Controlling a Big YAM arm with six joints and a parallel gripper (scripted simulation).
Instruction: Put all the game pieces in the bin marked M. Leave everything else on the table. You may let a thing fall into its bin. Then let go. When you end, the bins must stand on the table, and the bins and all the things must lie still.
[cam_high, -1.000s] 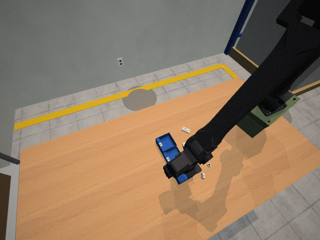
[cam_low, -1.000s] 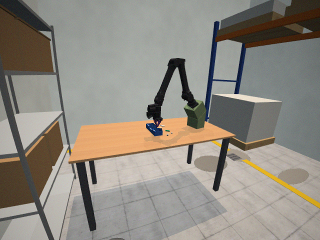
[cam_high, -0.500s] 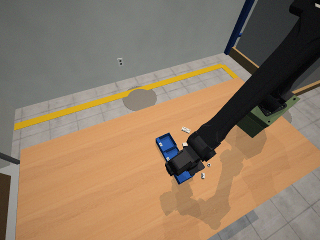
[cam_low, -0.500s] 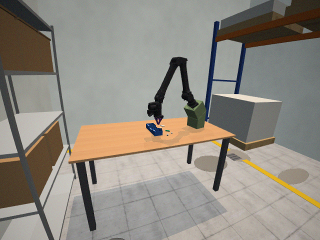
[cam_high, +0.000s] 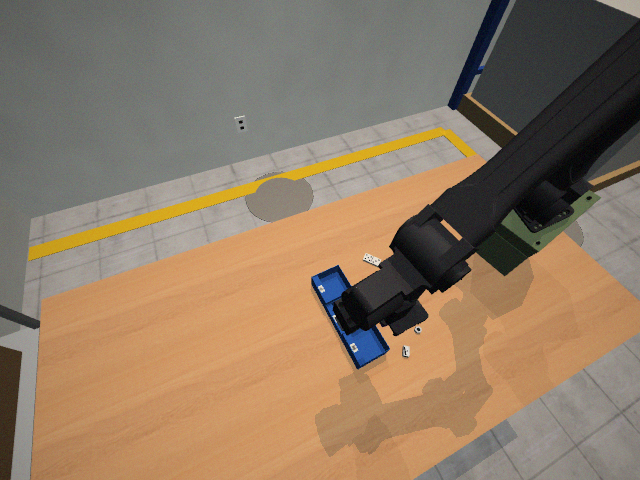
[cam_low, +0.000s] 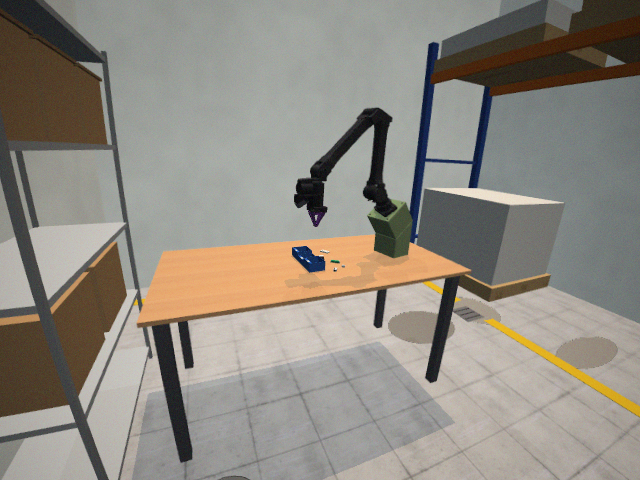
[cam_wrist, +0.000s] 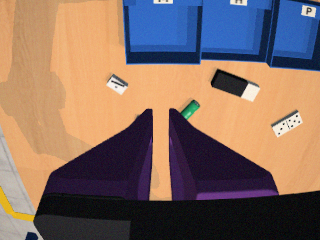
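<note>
My hand is 220 mm to the left of the white domino, 220 mm above it and 110 mm past it. From my hand the other things lie so: green cylinder: 210 mm below, 130 mm behind, 60 mm to the right; then blue bin: 200 mm below, 80 mm to the right, 20 mm ahead; then grey nut: 220 mm below, 150 mm behind.
</note>
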